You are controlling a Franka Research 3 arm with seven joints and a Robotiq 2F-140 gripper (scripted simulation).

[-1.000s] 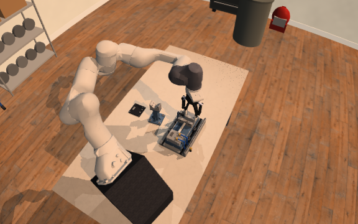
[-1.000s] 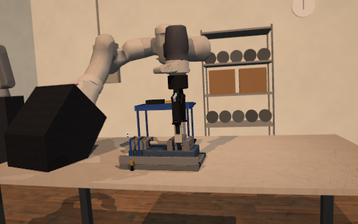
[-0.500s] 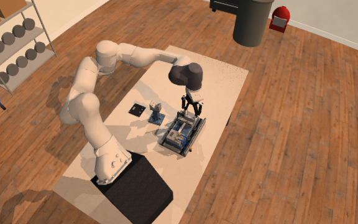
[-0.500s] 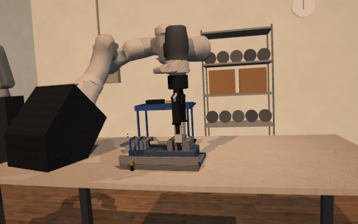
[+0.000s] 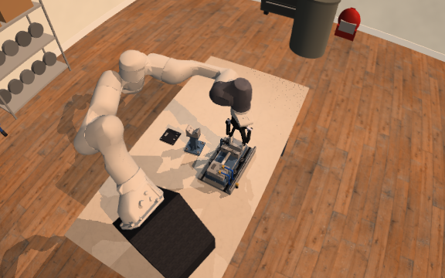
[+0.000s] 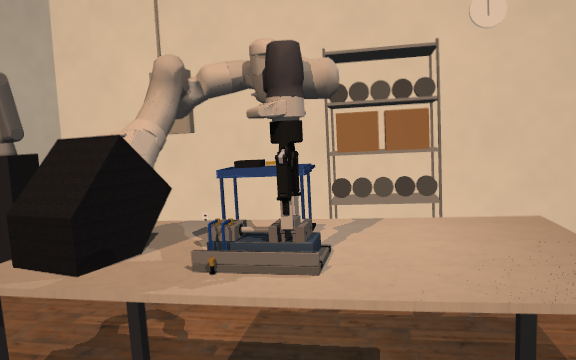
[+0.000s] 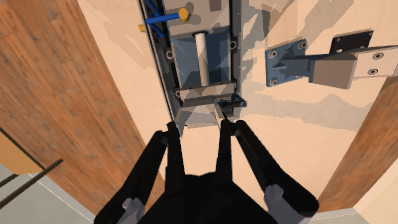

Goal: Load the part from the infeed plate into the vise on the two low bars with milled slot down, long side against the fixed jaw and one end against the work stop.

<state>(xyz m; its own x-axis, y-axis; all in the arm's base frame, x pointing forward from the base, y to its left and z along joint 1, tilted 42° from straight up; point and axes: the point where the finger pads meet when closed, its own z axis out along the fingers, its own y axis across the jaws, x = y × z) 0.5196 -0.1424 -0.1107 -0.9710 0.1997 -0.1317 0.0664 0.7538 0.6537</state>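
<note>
My gripper is now 3 cm above the part. Also, from my hand: vise: 8 cm below, 7 cm behind, 2 cm to the left; dark infeed plate: 39 cm to the left, 12 cm below, 3 cm behind.
</note>
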